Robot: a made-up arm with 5 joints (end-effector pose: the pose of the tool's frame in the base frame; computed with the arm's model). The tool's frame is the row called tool.
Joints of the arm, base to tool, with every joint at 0 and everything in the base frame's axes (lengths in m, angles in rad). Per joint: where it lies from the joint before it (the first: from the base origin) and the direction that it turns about. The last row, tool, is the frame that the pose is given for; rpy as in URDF.
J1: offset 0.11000 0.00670 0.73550 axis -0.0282 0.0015 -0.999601
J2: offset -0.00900 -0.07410 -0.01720 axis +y
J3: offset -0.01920 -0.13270 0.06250 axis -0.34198 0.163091 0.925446
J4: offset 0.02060 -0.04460 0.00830 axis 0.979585 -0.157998 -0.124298
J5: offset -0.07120 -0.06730 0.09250 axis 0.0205 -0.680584 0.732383
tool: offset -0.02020 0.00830 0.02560 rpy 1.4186 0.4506 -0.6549
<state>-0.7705 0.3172 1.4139 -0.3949 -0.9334</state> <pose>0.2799 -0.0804 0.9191 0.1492 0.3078 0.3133</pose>
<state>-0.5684 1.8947 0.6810 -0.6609 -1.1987</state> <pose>0.3804 -0.0534 0.6693 -0.9926 0.7917 -0.4920</pose>
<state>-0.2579 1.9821 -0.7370 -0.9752 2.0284</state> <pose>0.3725 -0.1697 0.7293 1.0379 2.0736 -0.5009</pose>
Working (the frame after each row of the table, in the pose's form):
after J1: 0.1100 0.0067 0.7355 0.0073 -0.0004 0.2578
after J2: 0.1202 -0.0671 0.7178 -0.2505 1.9691 0.1743
after J3: 0.2168 -0.1788 0.7095 -0.7061 1.6641 -0.4850
after J4: 0.2310 -0.2248 0.7223 -1.2560 2.0517 0.4060
after J5: 0.3469 -0.1571 0.7113 0.7860 1.2357 1.3306

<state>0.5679 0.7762 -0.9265 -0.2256 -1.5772</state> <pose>-0.0192 -0.2258 0.9268 0.4747 0.2660 2.3865</pose>
Working (the frame after each row of the table, in the pose's form):
after J1: 0.1100 0.0067 0.7355 -0.0160 0.0009 -0.5677
after J2: 0.0625 -0.0512 0.7194 0.2050 0.7557 -0.5448
after J3: 0.0168 -0.1784 0.7796 0.1216 0.5826 -1.4820
after J4: -0.0238 -0.2053 0.7898 -0.0162 0.7664 -1.3811
after J5: -0.0360 -0.1967 0.9237 0.3296 1.8390 -2.5079

